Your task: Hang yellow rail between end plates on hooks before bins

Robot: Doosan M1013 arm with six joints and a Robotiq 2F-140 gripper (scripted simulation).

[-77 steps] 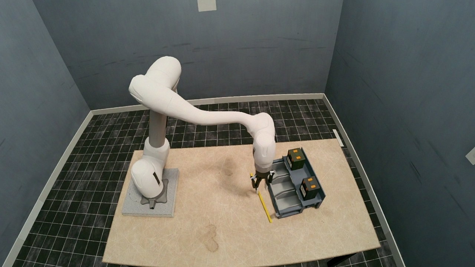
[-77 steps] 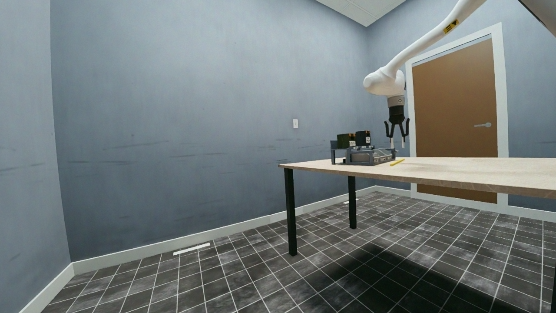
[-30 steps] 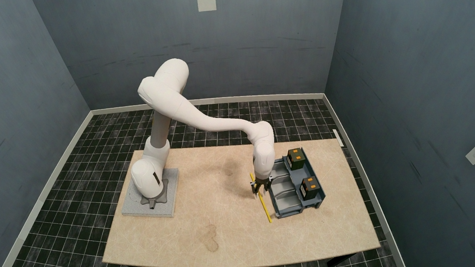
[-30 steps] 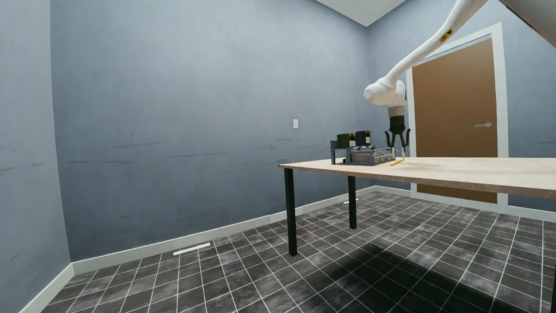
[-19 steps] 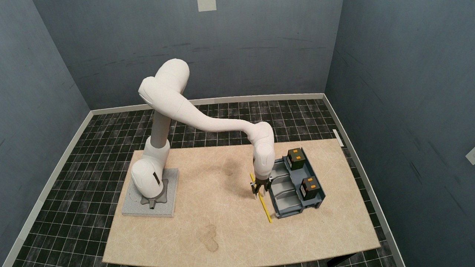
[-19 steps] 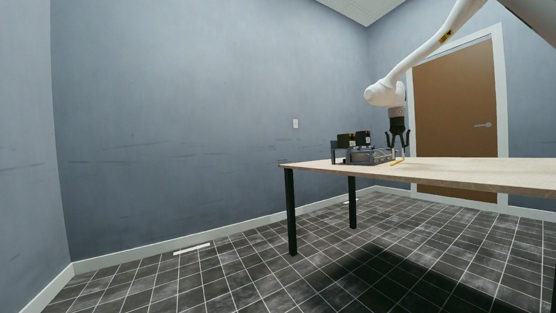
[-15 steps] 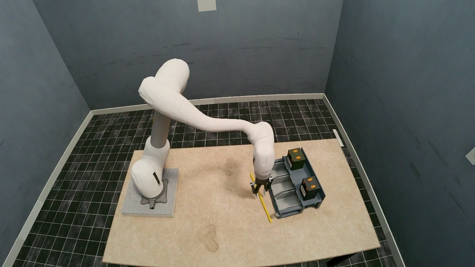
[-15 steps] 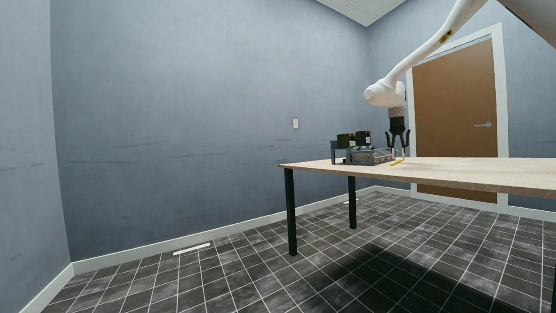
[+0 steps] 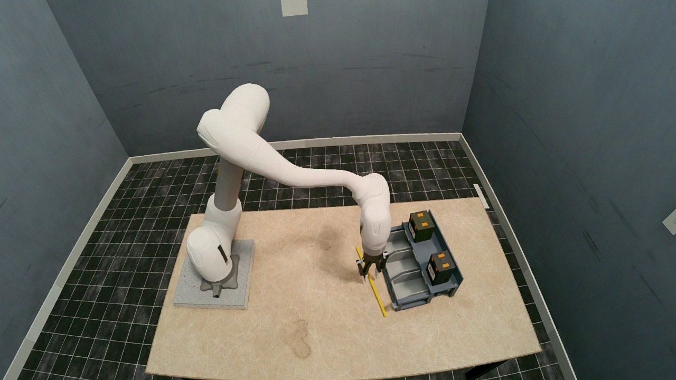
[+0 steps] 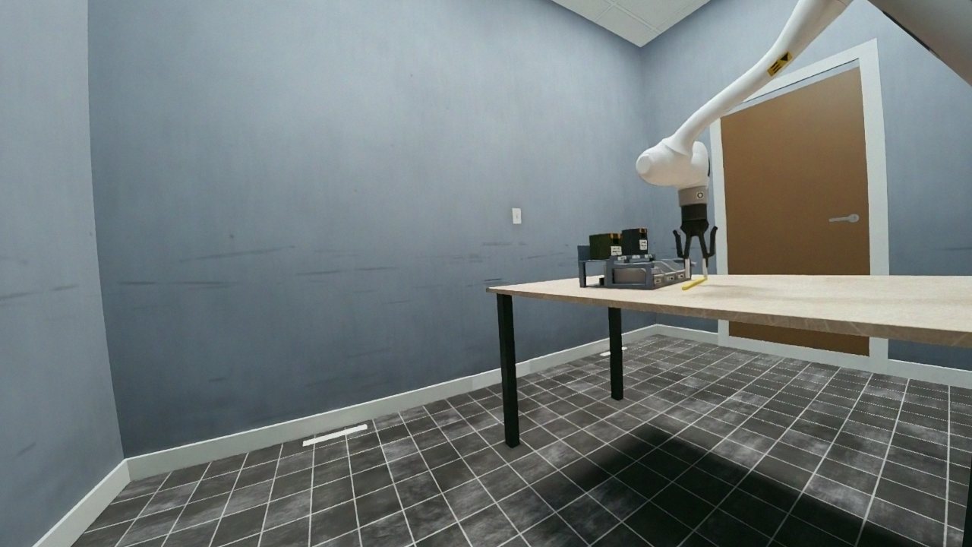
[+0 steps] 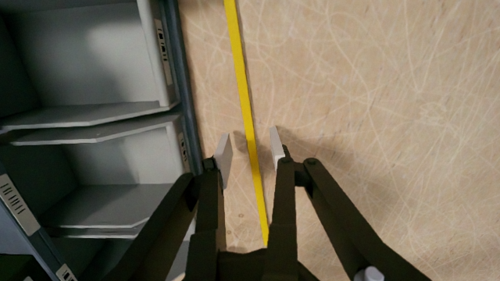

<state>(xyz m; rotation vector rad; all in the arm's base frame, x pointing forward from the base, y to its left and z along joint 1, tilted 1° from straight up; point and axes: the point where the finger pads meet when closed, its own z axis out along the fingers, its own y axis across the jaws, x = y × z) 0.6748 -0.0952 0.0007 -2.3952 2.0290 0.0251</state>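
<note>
My gripper is now 5 cm above the yellow rail.
</note>
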